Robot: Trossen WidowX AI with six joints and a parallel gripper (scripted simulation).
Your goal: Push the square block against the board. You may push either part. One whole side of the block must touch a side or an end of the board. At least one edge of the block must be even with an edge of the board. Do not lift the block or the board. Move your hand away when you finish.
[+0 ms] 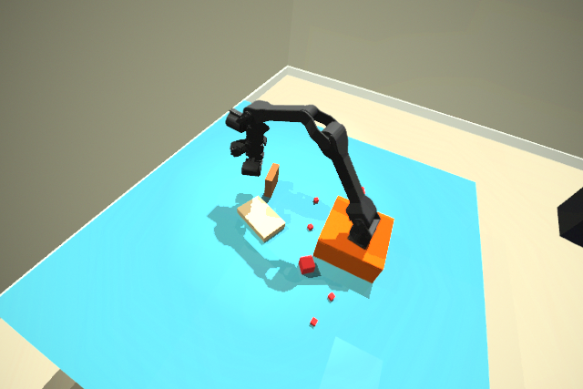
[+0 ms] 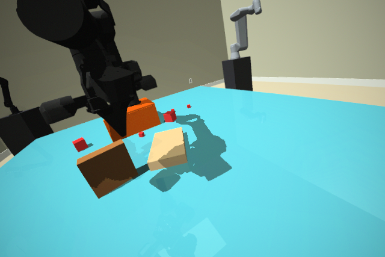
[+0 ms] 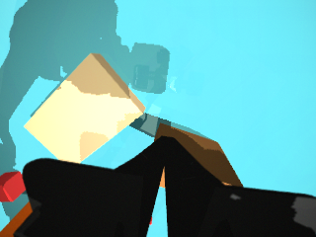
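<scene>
My gripper tip is now 30 mm past the square block, 70 mm to the left of it and 80 mm above it. Also, from my gripper tip: tan board 100 mm behind, 80 mm to the left, 110 mm below.
</scene>
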